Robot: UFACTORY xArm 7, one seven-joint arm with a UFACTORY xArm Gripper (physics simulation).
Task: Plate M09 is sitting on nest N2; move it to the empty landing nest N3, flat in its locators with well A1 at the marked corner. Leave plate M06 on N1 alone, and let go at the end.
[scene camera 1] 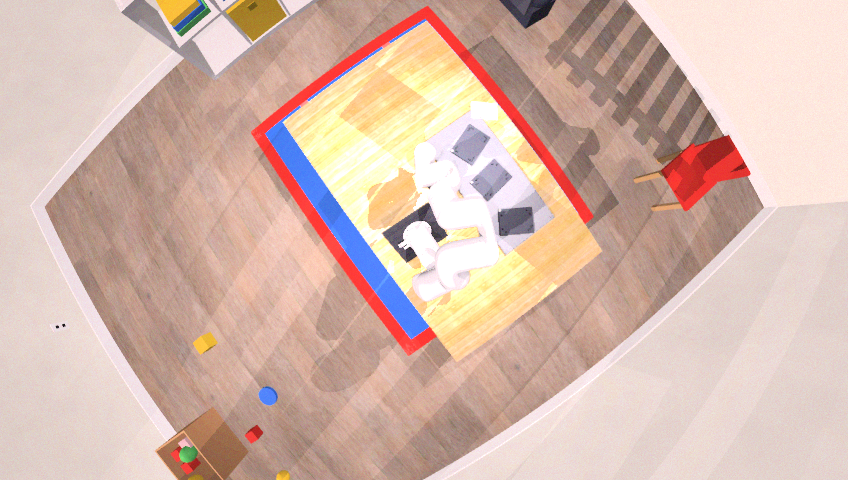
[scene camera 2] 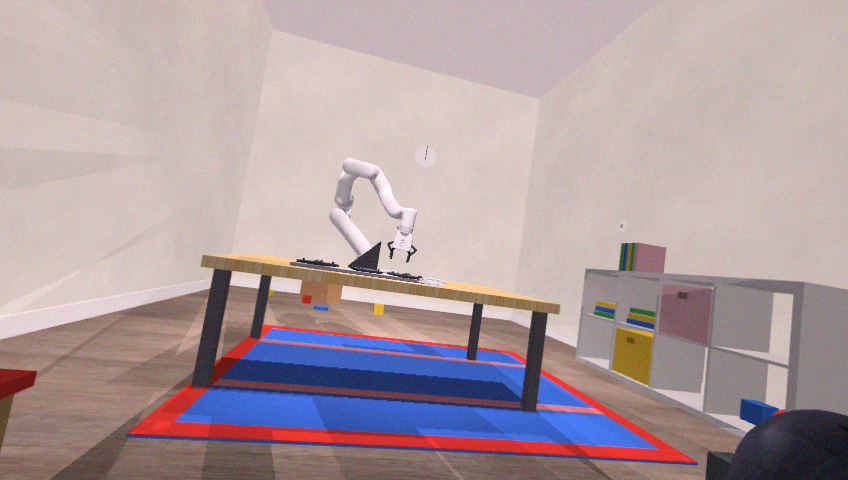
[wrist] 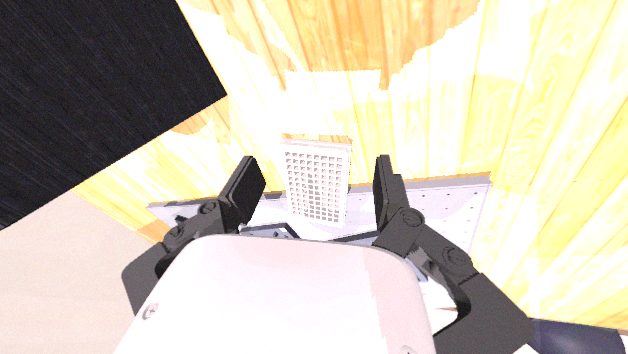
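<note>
A white well plate (wrist: 317, 185), taken to be M09, lies across the near edge of the grey baseplate (wrist: 450, 205) (scene camera 1: 437, 137), with one end out past that edge. Its tilt is hard to tell. My gripper (wrist: 314, 169) (scene camera 2: 400, 258) is open and empty above the baseplate, with its fingers wide apart on either side of the white plate in the wrist view. Three dark nest shapes (scene camera 1: 470, 143) (scene camera 1: 490, 179) (scene camera 1: 515, 220) show on the baseplate in scene camera 1. Their numbers, plate M06 and the marked corner cannot be made out. My body hides much of the nests in the wrist view.
A flat white piece (scene camera 1: 484, 110) (scene camera 2: 432, 281) lies at one end of the baseplate. My arm (scene camera 1: 473, 252) (scene camera 2: 385, 190) arches over the wooden table (scene camera 1: 380, 95) from a black base pad (scene camera 1: 392, 236) (wrist: 95, 90). A black wedge shape (scene camera 2: 368, 259) shows beside the gripper in scene camera 2.
</note>
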